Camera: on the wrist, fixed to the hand. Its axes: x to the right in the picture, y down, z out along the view.
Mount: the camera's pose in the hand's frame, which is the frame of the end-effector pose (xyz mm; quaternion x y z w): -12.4 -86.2 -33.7 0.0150 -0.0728 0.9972 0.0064
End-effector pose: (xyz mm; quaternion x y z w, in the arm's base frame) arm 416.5 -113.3 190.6 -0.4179 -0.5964 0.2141 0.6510
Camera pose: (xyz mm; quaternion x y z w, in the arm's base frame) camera 427.3 -180.9 254.2 0.5721 -0.3687 -0.6899 0.2465
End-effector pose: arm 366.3 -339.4 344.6 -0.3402 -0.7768 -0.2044 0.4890
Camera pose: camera 328.0 -424.4 349.5 -0.7843 0.2956 0.5227 0.1555
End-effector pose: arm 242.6 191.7 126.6 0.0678 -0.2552 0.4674 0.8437
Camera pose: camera 320.6 146.5 102.2 0.2074 0.1237 -0.8432 0.4803
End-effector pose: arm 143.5 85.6 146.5 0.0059 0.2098 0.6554 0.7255
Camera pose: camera 214.1 52.7 95.0 -0.2679 0.0475 -0.7241 0.6338
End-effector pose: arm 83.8 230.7 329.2 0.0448 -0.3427 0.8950 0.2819
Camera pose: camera 144.1 298.6 350.9 0.2721 0.0540 -0.2887 0.9163
